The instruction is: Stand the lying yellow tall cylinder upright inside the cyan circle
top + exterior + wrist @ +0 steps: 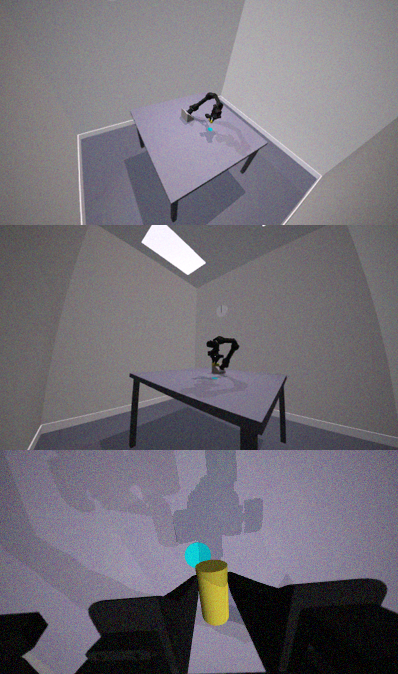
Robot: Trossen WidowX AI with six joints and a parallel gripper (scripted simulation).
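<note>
Right now my gripper tip is 130 mm above the cyan circle and 10 mm to the right of it. From my gripper tip the other things lie so: yellow tall cylinder 20 mm behind.
</note>
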